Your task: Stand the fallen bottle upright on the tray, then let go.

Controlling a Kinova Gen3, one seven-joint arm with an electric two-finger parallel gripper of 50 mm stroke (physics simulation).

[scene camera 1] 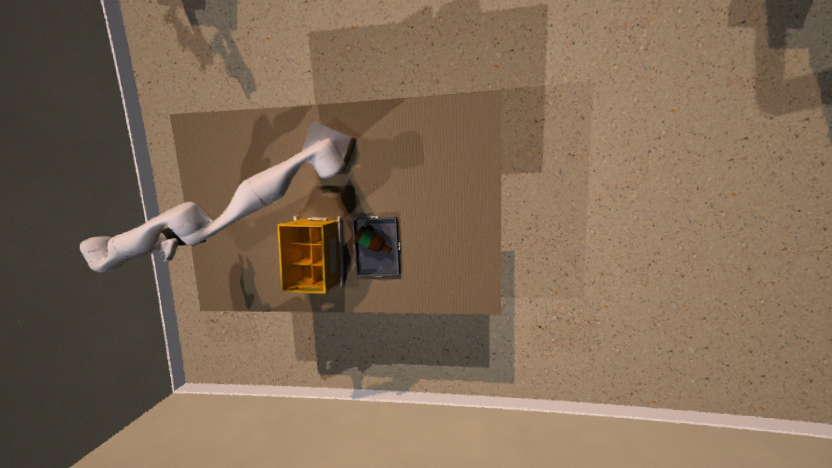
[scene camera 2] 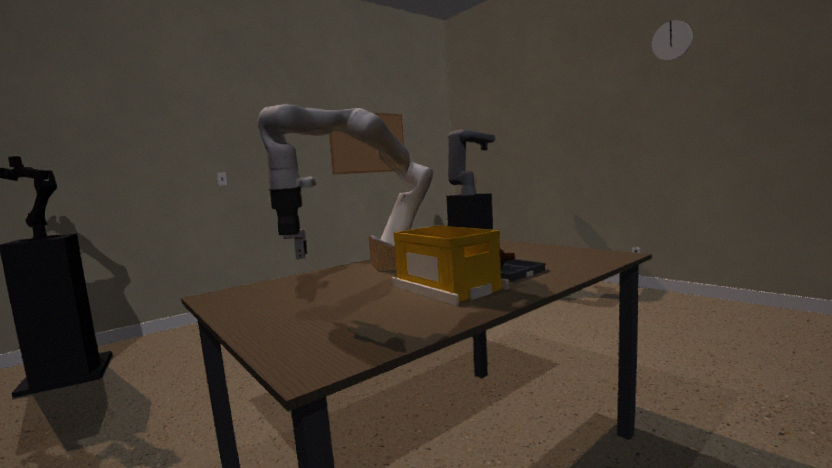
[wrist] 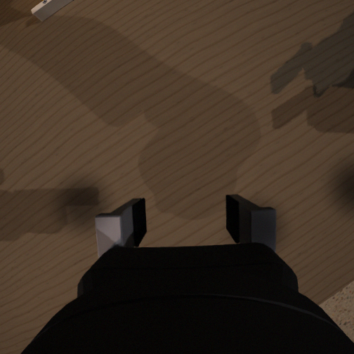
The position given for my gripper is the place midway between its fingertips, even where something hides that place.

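Observation:
My own gripper is what I see here, in scene camera 2 at [scene camera 2: 301, 256]. The wrist view has the gripper too, and there I find it at [wrist: 185, 213].

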